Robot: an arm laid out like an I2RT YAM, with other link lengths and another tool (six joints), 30 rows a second.
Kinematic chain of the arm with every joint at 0, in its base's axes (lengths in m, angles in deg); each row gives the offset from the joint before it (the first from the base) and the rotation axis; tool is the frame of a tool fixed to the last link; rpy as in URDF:
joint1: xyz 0 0 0.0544 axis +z
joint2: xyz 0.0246 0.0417 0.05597 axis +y
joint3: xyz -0.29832 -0.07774 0 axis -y
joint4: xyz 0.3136 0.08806 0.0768 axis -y
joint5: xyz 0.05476 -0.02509 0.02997 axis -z
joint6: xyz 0.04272 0 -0.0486 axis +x
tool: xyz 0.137 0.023 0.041 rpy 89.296 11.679 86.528
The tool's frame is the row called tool.
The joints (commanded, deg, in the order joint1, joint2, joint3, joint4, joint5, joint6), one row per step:
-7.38, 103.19, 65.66, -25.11, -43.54, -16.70
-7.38, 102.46, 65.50, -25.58, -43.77, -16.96
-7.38, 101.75, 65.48, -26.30, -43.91, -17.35
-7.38, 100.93, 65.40, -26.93, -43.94, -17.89
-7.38, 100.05, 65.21, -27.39, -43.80, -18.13
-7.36, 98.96, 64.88, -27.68, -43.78, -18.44
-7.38, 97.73, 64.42, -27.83, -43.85, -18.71
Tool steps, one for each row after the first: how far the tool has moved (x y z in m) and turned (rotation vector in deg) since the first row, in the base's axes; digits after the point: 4 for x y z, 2 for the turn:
-0.0026, 0.0009, 0.0045, 0.08, -0.29, 0.27
-0.0051, 0.0016, 0.0092, 0.04, -0.53, 0.59
-0.0078, 0.0022, 0.0141, -0.17, -0.99, 0.95
-0.0104, 0.0024, 0.0186, -0.43, -1.35, 1.04
-0.0135, 0.0031, 0.0242, -0.64, -2.02, 1.25
-0.0171, 0.0036, 0.0304, -0.78, -2.81, 1.43

